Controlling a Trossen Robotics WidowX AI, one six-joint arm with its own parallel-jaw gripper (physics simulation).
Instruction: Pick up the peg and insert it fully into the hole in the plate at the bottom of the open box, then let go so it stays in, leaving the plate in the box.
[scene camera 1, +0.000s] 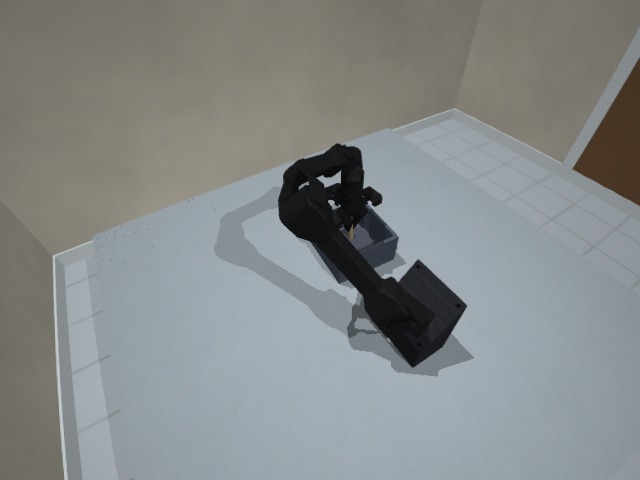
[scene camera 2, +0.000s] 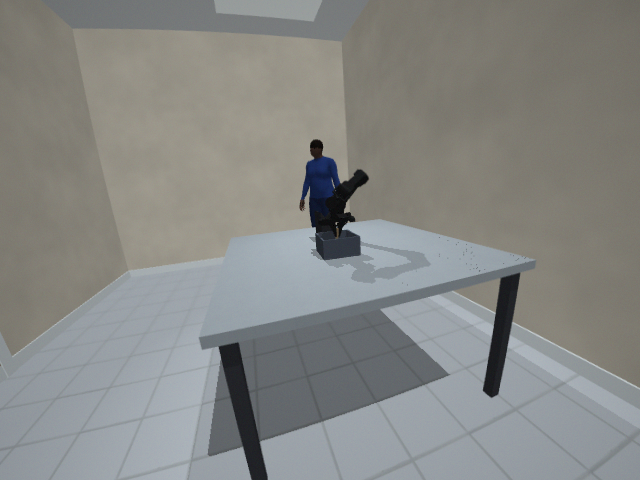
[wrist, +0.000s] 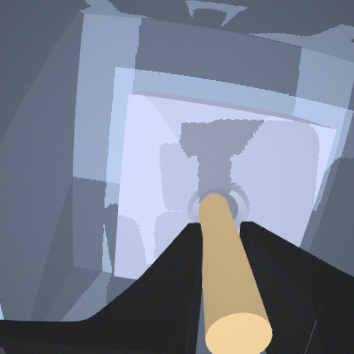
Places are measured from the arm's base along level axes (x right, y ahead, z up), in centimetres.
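Where they show: gripper, fingertip midpoint: (scene camera 1: 349, 229) (scene camera 2: 337, 236) (wrist: 219, 233); arm's base at its link origin: (scene camera 1: 415, 316).
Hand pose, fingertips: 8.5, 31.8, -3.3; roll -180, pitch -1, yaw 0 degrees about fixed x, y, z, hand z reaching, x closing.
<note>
Each offset is from my fingertips to the centre of the thing, as dx, dy, dz. "spot": to the spot under its first point. Level surfaces: height alone.
My gripper (scene camera 1: 351, 227) (scene camera 2: 338, 235) (wrist: 219, 233) is shut on a tan round peg @[+0.0, -0.2, +0.5] (scene camera 1: 351, 233) (wrist: 227, 270). The gripper points down into the open grey box @[+0.3, -0.5, -3.8] (scene camera 1: 381, 252) (scene camera 2: 341, 248) (wrist: 107, 95). The pale square plate @[+0.3, -0.5, -5.3] (scene camera 1: 364, 236) (wrist: 142, 175) lies at the bottom of the box. In the wrist view the peg's far end overlaps the ringed hole @[spot: +1.4, -0.2, -2.7] (wrist: 243, 205) in the plate, a little left of the hole's middle. Whether the tip is above the hole or in its mouth cannot be told. The fingers hide the near part of the plate.
The box stands on a pale table @[dz -8.7] (scene camera 1: 232, 372) (scene camera 2: 268, 289), and its walls rise around the gripper. The arm's dark base (scene camera 1: 436, 294) stands on the table near the box. A person in blue (scene camera 2: 320, 178) stands beyond the table.
</note>
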